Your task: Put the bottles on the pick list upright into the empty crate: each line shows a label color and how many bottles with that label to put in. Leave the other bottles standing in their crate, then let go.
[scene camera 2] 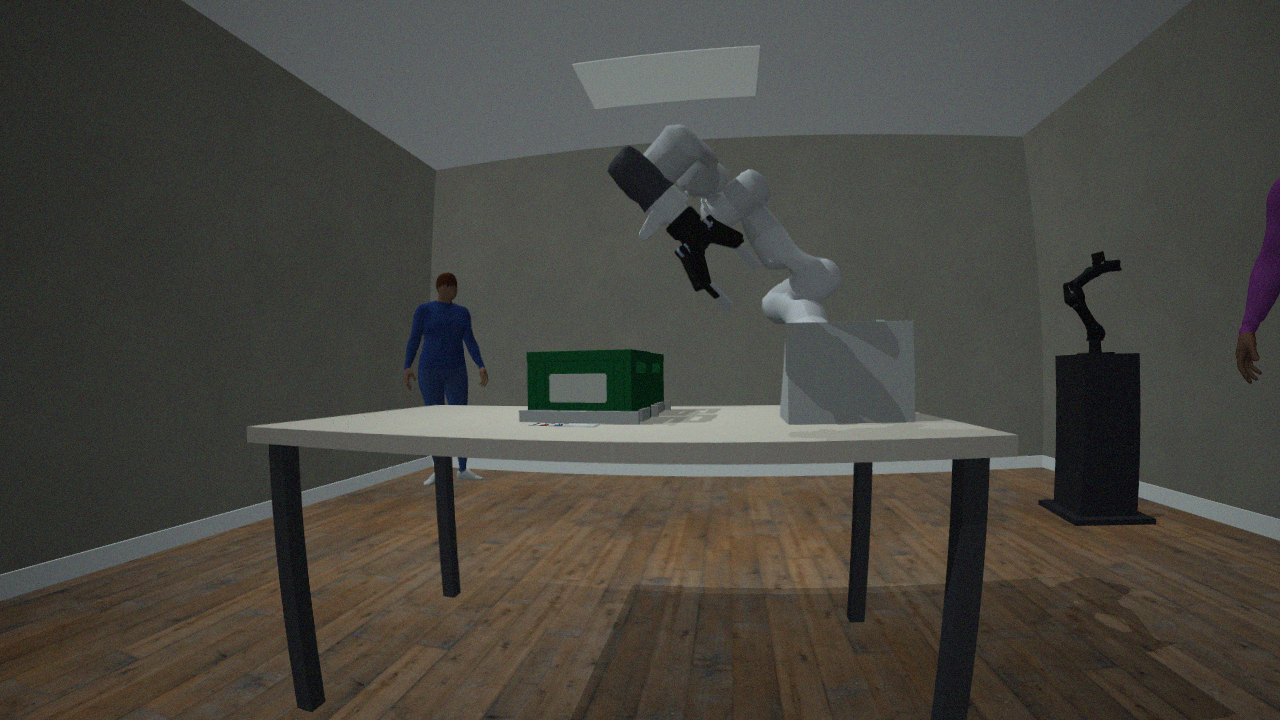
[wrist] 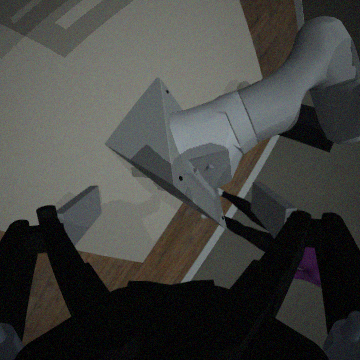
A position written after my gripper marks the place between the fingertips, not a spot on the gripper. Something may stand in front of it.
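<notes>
Scene camera 2 shows my gripper [scene camera 2: 744,286], and in the wrist view you'd find my gripper as well, at [wrist: 175,197].
</notes>
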